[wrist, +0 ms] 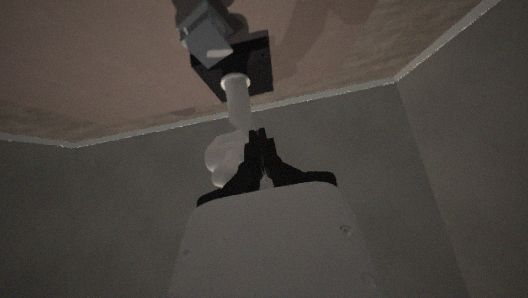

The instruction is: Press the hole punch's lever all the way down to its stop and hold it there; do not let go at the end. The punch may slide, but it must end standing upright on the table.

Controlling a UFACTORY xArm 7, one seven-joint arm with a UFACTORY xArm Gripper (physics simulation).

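Where they show: gripper, fingertip midpoint: (259, 139); arm's base at its link origin: (235, 82).
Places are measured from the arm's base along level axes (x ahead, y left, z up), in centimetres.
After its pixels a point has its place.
My gripper (259, 139) {x 40.1, y -18.3, z 36.9 cm} is shut and empty, its black fingertips together near the middle of the wrist view. The gripper's pale housing fills the lower middle. I cannot make out the hole punch or its lever in this view, nor the table top, so I cannot tell where the fingertips are relative to the lever or whether the punch is upright.
Behind the fingers are the arm's pale links (222, 155) {x 14.4, y 1.8, z 32.9 cm} and white base column (239, 102) {x 4.4, y -2.2, z 12.0 cm}, on a black base plate (261, 70) {x 1.4, y -12.4, z -0.2 cm}. A grey box (207, 44) {x 22.3, y -2.3, z 2.1 cm} is beside the plate. The reddish-brown floor (110, 75) {x 20.6, y 40.8, z -4.7 cm} meets grey walls (135, 215) at a light skirting strip.
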